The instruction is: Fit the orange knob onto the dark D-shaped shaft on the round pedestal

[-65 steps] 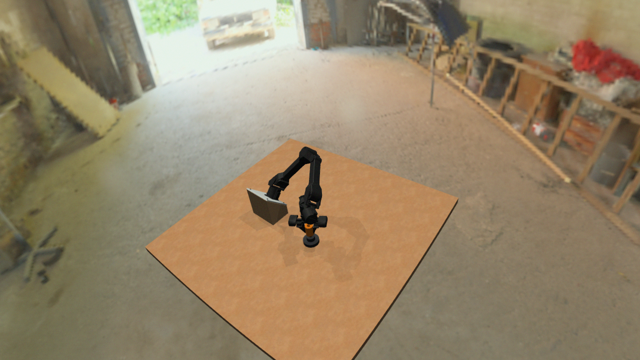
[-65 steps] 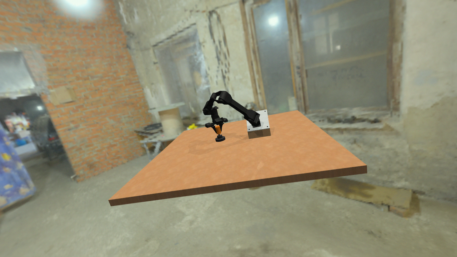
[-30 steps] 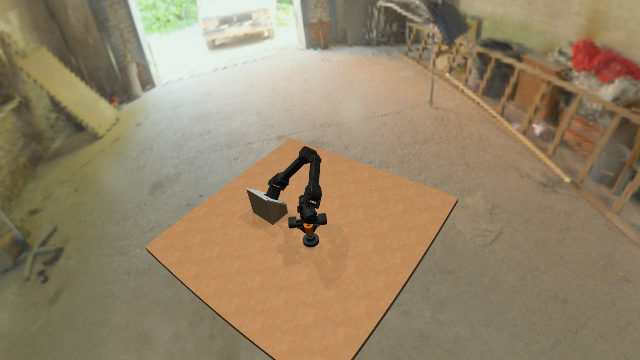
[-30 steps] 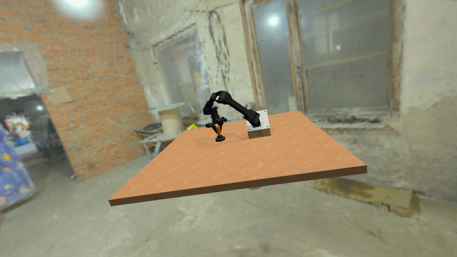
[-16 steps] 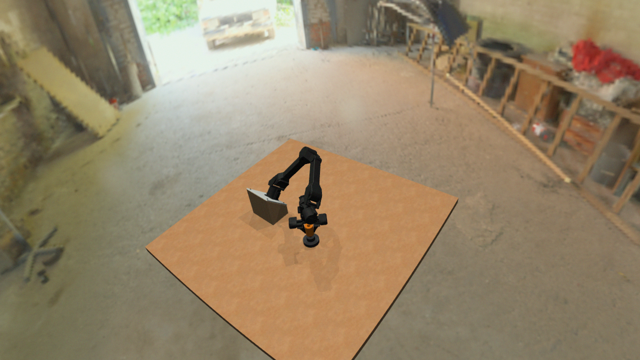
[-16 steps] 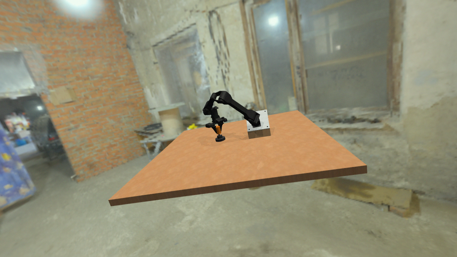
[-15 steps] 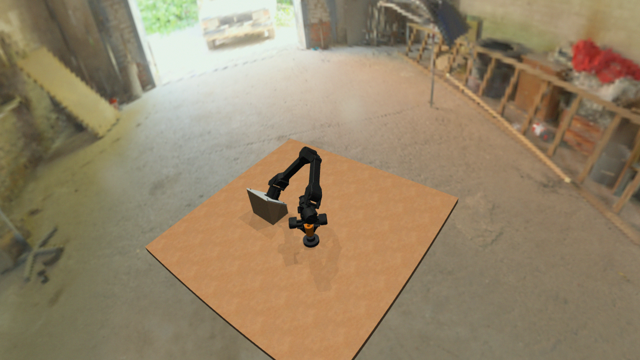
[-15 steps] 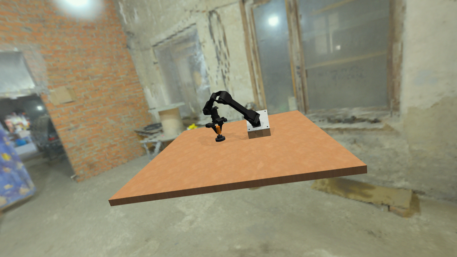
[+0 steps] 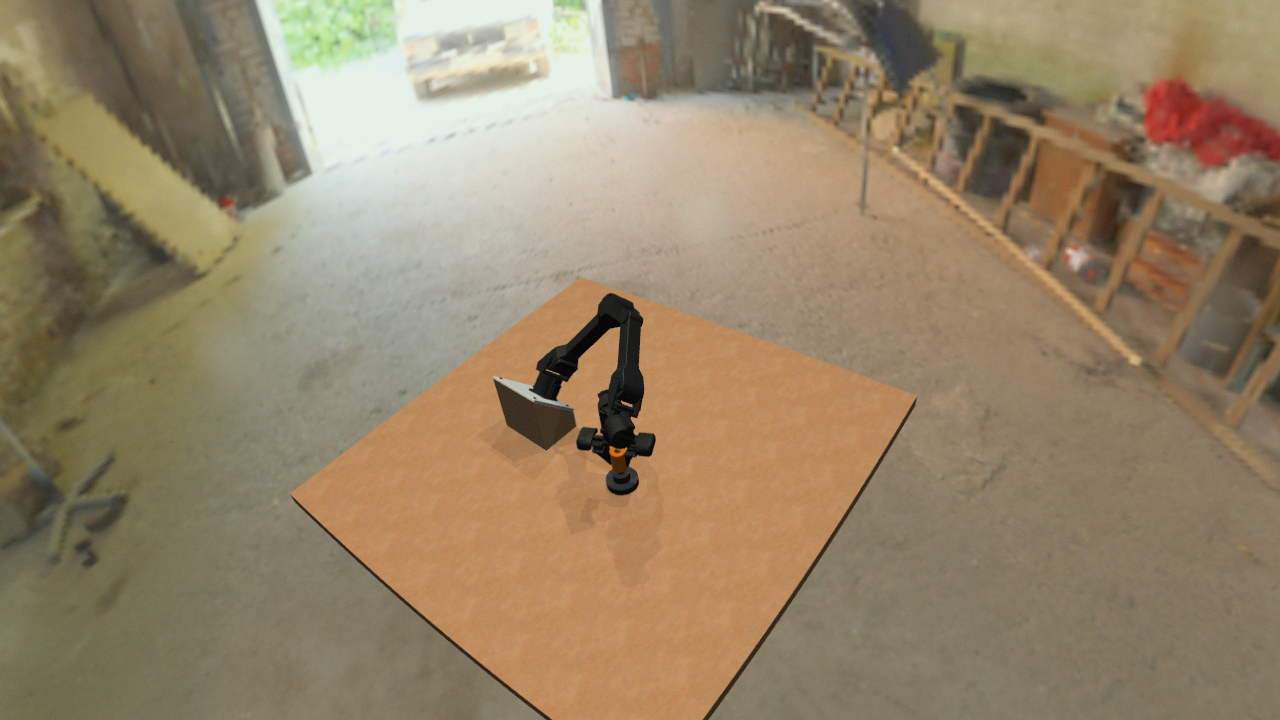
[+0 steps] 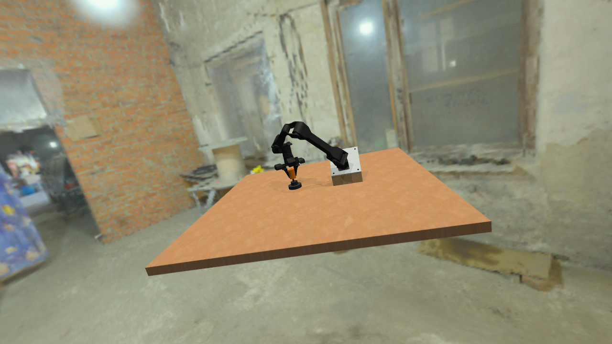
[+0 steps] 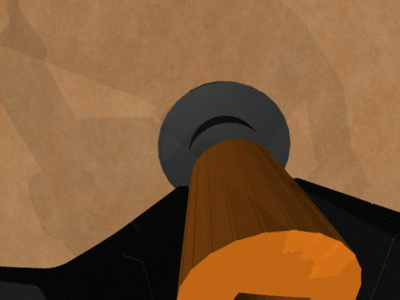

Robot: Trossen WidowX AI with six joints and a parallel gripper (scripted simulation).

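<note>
My gripper tip is now 20 mm below the orange knob. Also, from my gripper tip: pedestal (40 mm below).
</note>
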